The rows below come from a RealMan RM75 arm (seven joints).
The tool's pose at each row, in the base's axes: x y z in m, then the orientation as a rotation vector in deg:
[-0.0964, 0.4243, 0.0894, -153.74, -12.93, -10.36]
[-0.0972, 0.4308, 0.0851, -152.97, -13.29, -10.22]
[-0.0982, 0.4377, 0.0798, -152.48, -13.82, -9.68]
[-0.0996, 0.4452, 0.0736, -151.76, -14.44, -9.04]
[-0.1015, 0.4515, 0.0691, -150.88, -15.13, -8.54]
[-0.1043, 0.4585, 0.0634, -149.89, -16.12, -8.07]
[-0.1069, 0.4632, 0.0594, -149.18, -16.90, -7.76]
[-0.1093, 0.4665, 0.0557, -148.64, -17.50, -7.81]
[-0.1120, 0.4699, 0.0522, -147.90, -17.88, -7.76]
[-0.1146, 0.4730, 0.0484, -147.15, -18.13, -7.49]
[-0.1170, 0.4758, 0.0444, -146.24, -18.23, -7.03]
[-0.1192, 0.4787, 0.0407, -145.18, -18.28, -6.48]
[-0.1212, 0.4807, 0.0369, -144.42, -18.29, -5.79]
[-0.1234, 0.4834, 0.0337, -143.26, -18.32, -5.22]
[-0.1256, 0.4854, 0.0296, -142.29, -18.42, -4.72]
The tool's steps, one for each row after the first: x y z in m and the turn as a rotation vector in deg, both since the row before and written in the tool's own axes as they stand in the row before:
[-0.0006, -0.0042, 0.0066, 0.77, -0.07, -0.23]
[-0.0009, -0.0040, 0.0077, 0.53, -0.41, -0.29]
[-0.0013, -0.0042, 0.0088, 0.77, -0.47, -0.34]
[-0.0016, -0.0039, 0.0068, 0.90, -0.37, -0.42]
[-0.0025, -0.0040, 0.0082, 0.99, -0.40, -0.65]
[-0.0023, -0.0027, 0.0057, 0.70, -0.28, -0.52]
[-0.0023, -0.0016, 0.0048, 0.49, -0.02, -0.46]
[-0.0025, -0.0018, 0.0046, 0.71, -0.02, -0.29]
[-0.0025, -0.0013, 0.0048, 0.76, -0.14, -0.16]
[-0.0024, -0.0009, 0.0048, 0.95, -0.23, -0.02]
[-0.0021, -0.0010, 0.0046, 1.11, -0.26, 0.03]
[-0.0021, -0.0001, 0.0042, 0.83, -0.39, 0.10]
[-0.0020, -0.0009, 0.0042, 1.21, -0.27, 0.04]
[-0.0023, 0.0002, 0.0045, 1.01, -0.26, -0.02]

